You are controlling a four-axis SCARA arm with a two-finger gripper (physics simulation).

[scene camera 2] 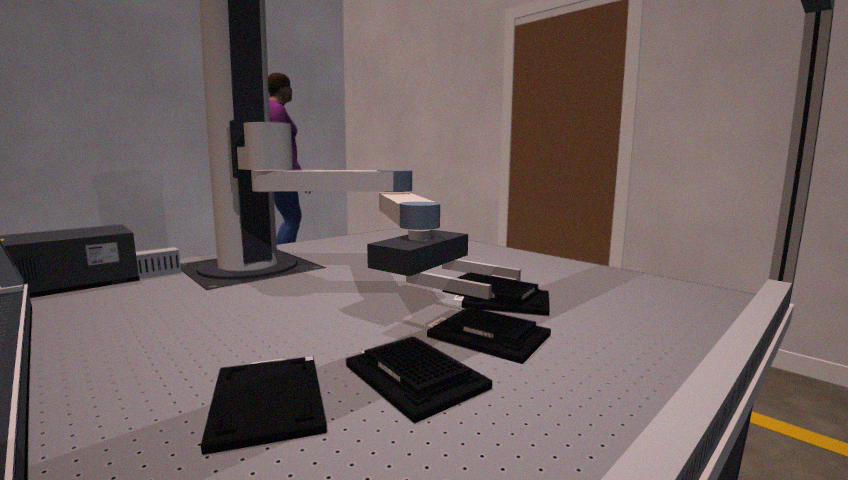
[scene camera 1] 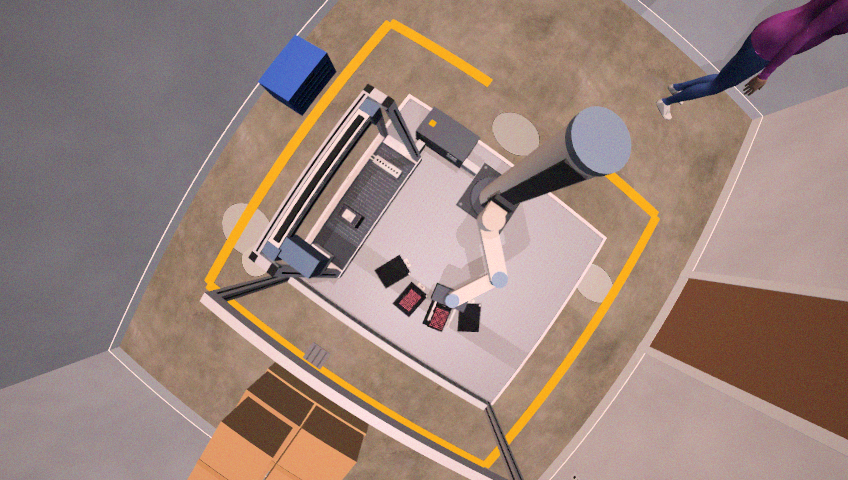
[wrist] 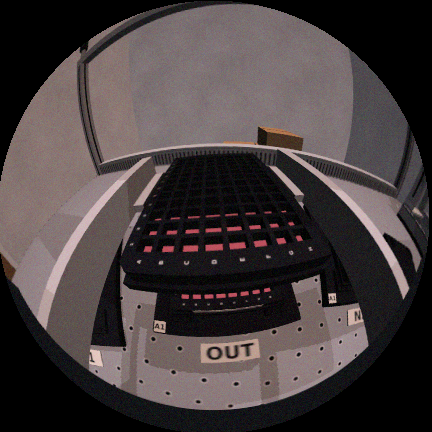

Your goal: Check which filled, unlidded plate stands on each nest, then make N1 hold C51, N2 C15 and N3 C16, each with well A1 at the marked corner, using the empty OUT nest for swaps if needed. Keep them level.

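Frame: origin at the arm's base, x right, y back, z down, level; metres.
Where they show: gripper, fingertip midpoint: (scene camera 2: 505,283) (scene camera 1: 437,323) (wrist: 215,159); arm's base, origin of the base link: (scene camera 2: 248,270).
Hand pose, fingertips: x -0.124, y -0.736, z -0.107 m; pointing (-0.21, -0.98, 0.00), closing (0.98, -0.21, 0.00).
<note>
Each offset is from my fingertips to the top centre of the thing. "pt": to the spot under its first point.
My gripper (scene camera 1: 440,315) (scene camera 2: 504,284) (wrist: 215,159) is shut on a black plate with red-filled wells @[dx +0.005, dy +0.024, dz +0.005 m] (wrist: 214,247). The plate is level above the OUT nest (scene camera 2: 523,353) (wrist: 280,312), its lettered edge nearest the wrist camera, letter A at left. Another filled plate @[dx +0.006, dy +0.023, dz +0.068 m] (scene camera 2: 496,325) (wrist: 225,296) sits on OUT, partly hidden. A third filled plate @[dx +0.182, dy +0.006, dz +0.068 m] (scene camera 1: 410,299) (scene camera 2: 416,362) sits on N2 @[dx +0.182, dy +0.006, dz +0.076 m] (scene camera 2: 416,410). N3 @[dx +0.352, dy +0.079, dz +0.076 m] (scene camera 1: 391,270) (scene camera 2: 264,404) is empty. N1 @[dx -0.155, dy +0.106, dz +0.076 m] (scene camera 1: 468,318) (scene camera 2: 538,303) (wrist: 107,325) shows no plate. Plate codes are too small to read.
The arm's column (scene camera 1: 538,163) (scene camera 2: 238,208) stands behind the nests. A dark box @[pt dx +0.519, dy +0.840, dz -0.021 m] (scene camera 1: 447,136) (scene camera 2: 71,258) stands at the bench's rear. A gantry with a dark deck (scene camera 1: 374,196) lies beyond N3. A raised rail (scene camera 2: 702,386) runs along the bench edge. A person (scene camera 1: 737,59) (scene camera 2: 285,148) stands behind.
</note>
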